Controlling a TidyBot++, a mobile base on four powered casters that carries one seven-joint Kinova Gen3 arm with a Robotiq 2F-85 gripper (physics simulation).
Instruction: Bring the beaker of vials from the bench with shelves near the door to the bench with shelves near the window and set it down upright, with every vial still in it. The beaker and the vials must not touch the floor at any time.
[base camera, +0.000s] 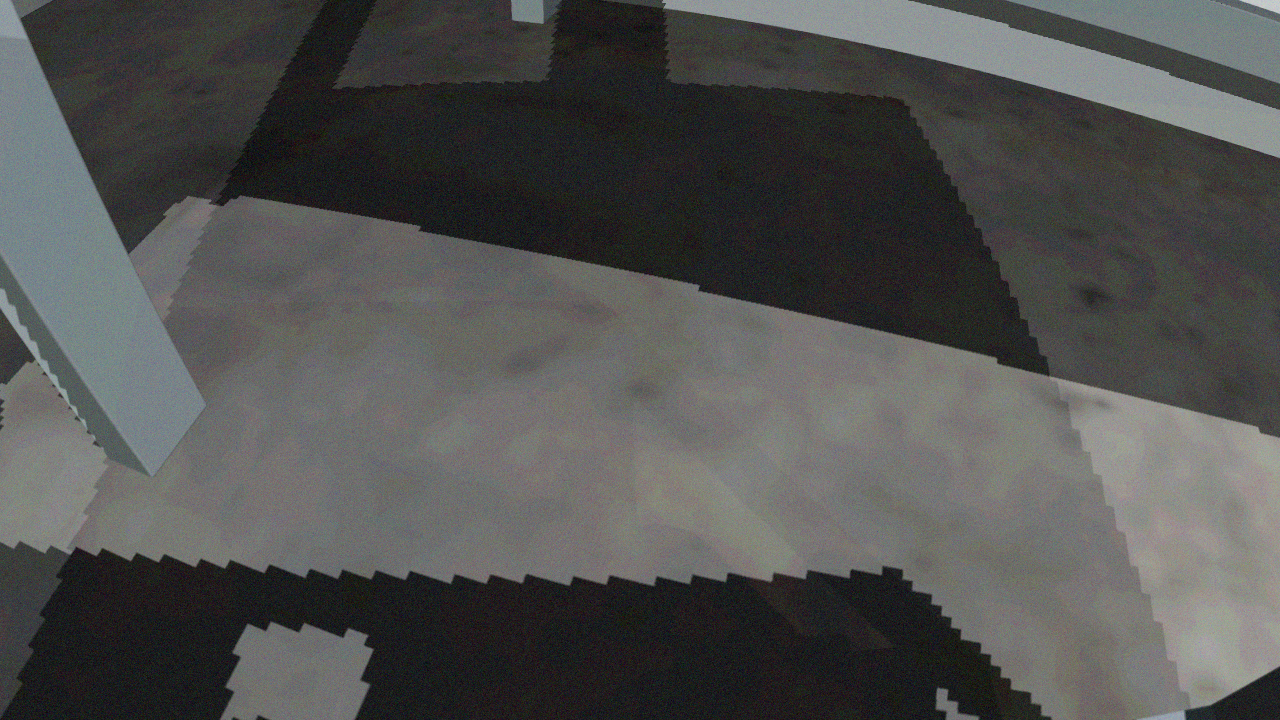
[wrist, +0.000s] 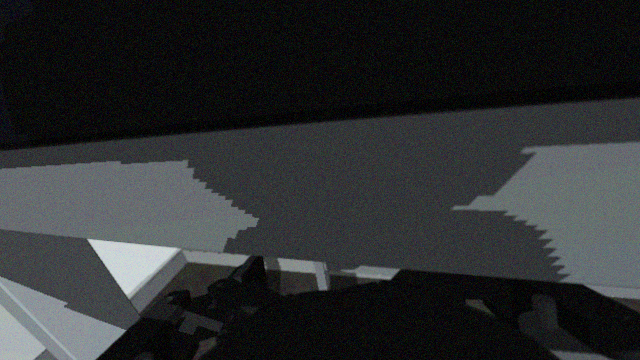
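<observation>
In the wrist view the bench's black top (wrist: 310, 58) fills the upper part of the picture, very close. Its grey apron (wrist: 349, 195) runs across the middle, partly in shadow. My gripper (wrist: 331, 259) shows as dark shapes along the bottom edge, with its fingers spread wide and nothing between them. It sits low, below the level of the bench top.
A pale grey bench leg (base camera: 83, 297) (wrist: 99, 284) stands close on the left. Another leg (base camera: 528, 10) and a white baseboard (base camera: 993, 50) lie at the far edge of the floor (base camera: 646, 446). Dark shadows fall across the floor under the bench.
</observation>
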